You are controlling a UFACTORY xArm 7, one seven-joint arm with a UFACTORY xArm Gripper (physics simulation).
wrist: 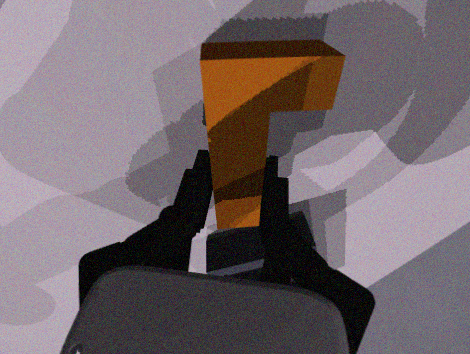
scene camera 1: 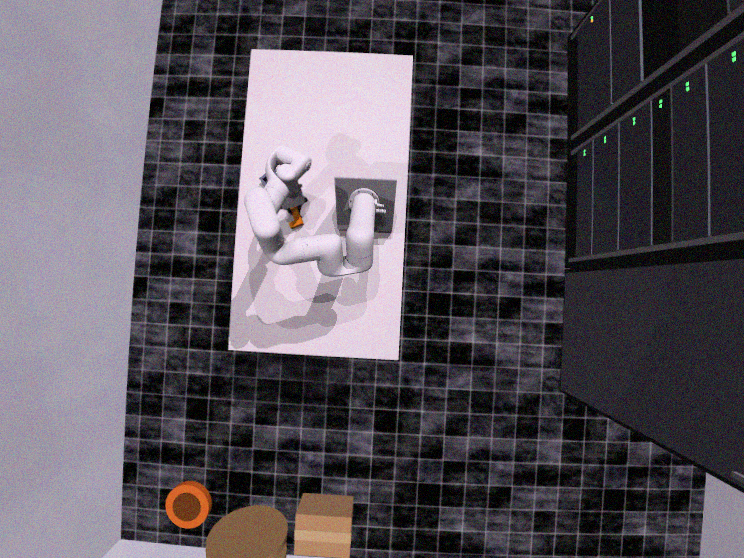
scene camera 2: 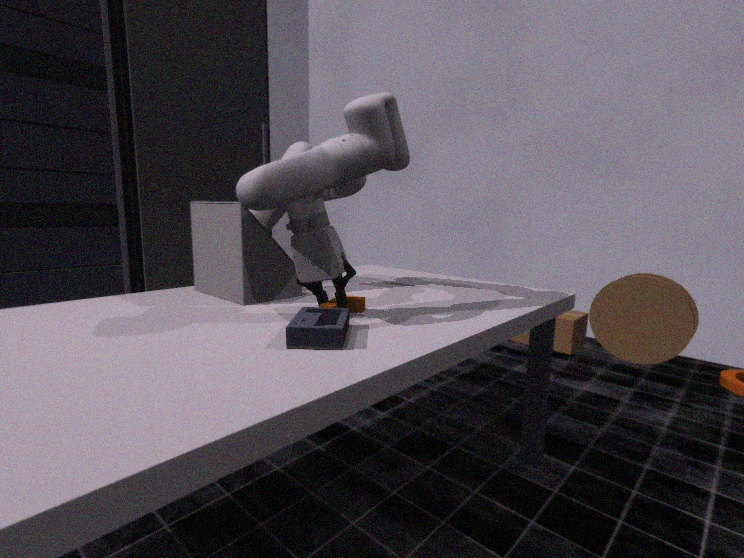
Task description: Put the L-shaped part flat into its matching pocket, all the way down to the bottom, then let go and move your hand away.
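Seen in the pictures: gripper, fingertip midpoint: [wrist: 238,167] [scene camera 1: 294,211]; arm's base at its link origin: [scene camera 1: 364,202] [scene camera 2: 243,231].
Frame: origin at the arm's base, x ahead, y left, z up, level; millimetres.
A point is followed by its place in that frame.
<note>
The orange L-shaped part [scene camera 1: 295,217] @(x 310, y 75, z -129 mm) [scene camera 2: 356,303] @(x 327, y 99, z -140 mm) [wrist: 237,125] @(x 301, y 77, z -129 mm) is held by its long leg. Its short leg is at the far end and points right in the wrist view. My gripper [scene camera 2: 333,303] @(x 322, y 44, z -145 mm) [wrist: 238,167] @(x 322, y 44, z -145 mm) is shut on it, one black finger on each side. The part looks roughly flat and a little above the table, with its shadow offset from it. The dark blue block [scene camera 2: 315,338] @(x 475, y -111, z -141 mm) [wrist: 232,247] @(x 358, y -31, z -140 mm) with the pocket stands on the table, in front of the part and fingers in scene camera 2. The arm hides most of the block in scene camera 1.
The white table [scene camera 1: 330,90] @(x 248, y -563, z -159 mm) [scene camera 2: 150,384] @(x 453, y -346, z -159 mm) carries a grey box-shaped base [scene camera 1: 387,225] @(x -110, y 65, z -79 mm) [scene camera 2: 216,252] @(x 8, y -75, z -47 mm) beside the arm. Dark cabinets [scene camera 1: 649,324] stand off to the right in scene camera 1. An orange ring-shaped object [scene camera 1: 170,505] and a cardboard-coloured box [scene camera 1: 323,525] are beyond the table.
</note>
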